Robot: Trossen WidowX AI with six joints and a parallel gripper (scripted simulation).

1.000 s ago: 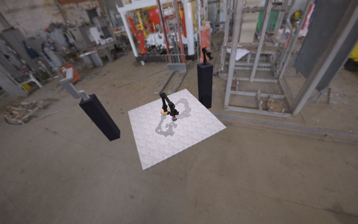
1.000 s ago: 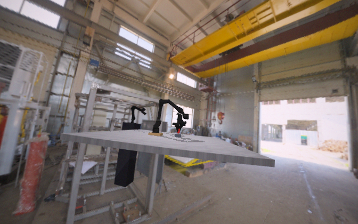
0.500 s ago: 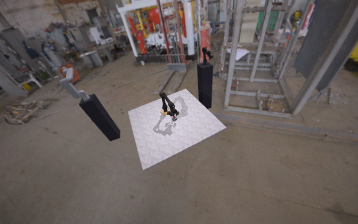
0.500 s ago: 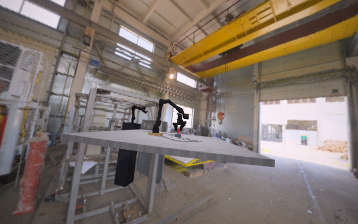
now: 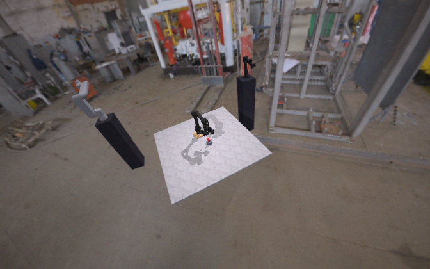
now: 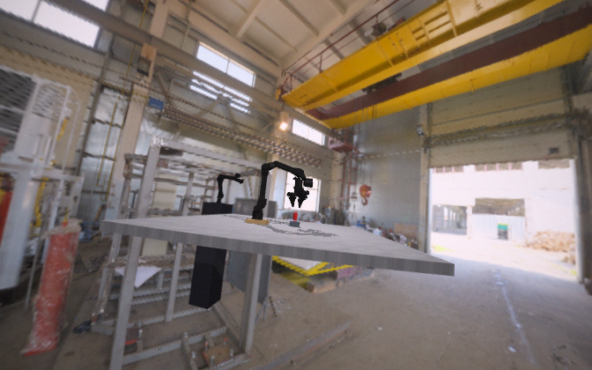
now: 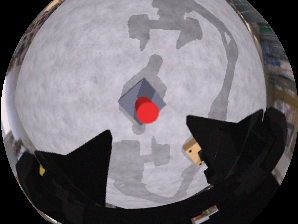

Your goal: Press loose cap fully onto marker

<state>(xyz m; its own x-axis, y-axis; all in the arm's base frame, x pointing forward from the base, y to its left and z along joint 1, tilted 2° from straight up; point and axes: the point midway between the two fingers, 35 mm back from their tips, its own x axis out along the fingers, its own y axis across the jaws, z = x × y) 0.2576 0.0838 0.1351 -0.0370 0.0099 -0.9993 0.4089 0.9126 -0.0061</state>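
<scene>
The red marker cap is 6 cm below my gripper tip. Also, from my gripper tip: grey holder block: 12 cm below.
</scene>
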